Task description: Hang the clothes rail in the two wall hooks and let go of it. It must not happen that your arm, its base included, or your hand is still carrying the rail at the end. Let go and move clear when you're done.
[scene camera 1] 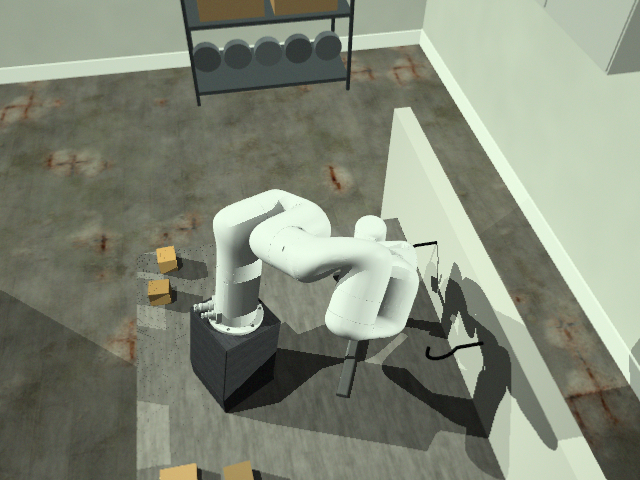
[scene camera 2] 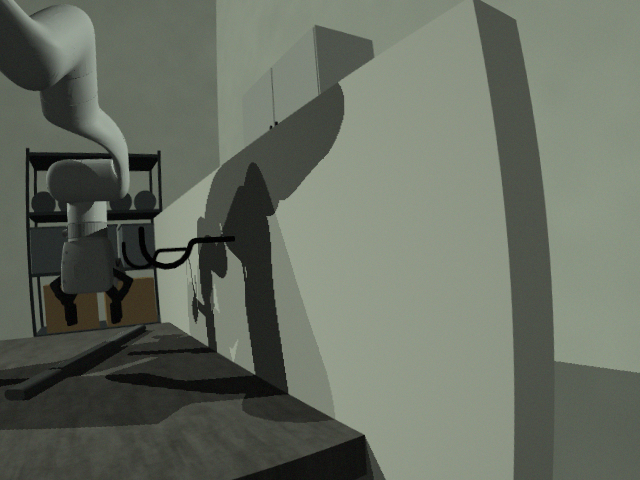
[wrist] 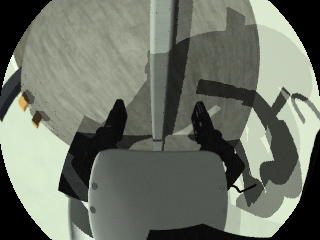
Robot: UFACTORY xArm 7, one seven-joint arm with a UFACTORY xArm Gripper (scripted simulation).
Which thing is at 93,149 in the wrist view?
My gripper.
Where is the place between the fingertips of my gripper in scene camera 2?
94,324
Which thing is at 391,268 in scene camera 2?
A pale wall panel.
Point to a pale wall panel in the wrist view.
At 271,145
